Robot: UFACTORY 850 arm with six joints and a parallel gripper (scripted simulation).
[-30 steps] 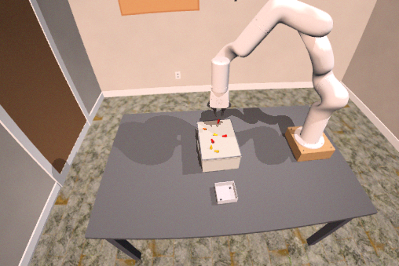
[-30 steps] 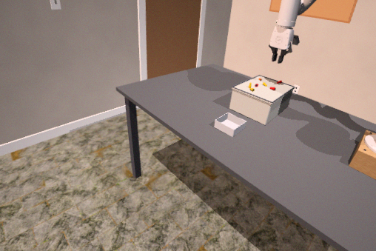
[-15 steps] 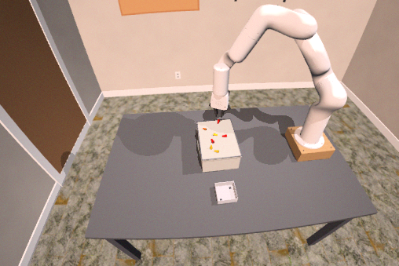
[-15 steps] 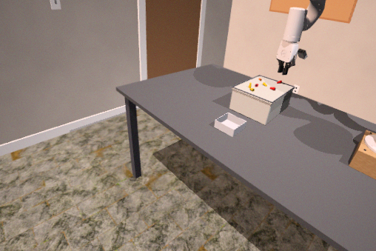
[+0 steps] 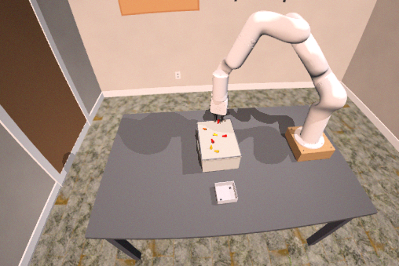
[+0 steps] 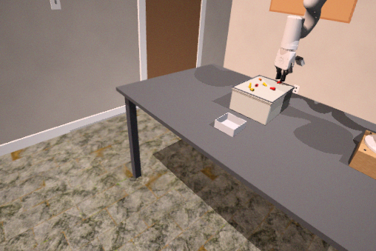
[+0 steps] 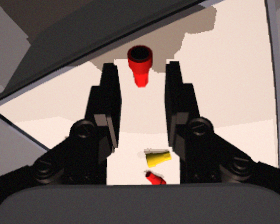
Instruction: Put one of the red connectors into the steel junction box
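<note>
The steel junction box is 420 mm to the left of my hand, 160 mm below it and 30 mm behind it. Round my hand: tool case: 130 mm to the left, 70 mm below, 10 mm ahead; then orange connector: 80 mm ahead, 60 mm to the left, 30 mm below.
</note>
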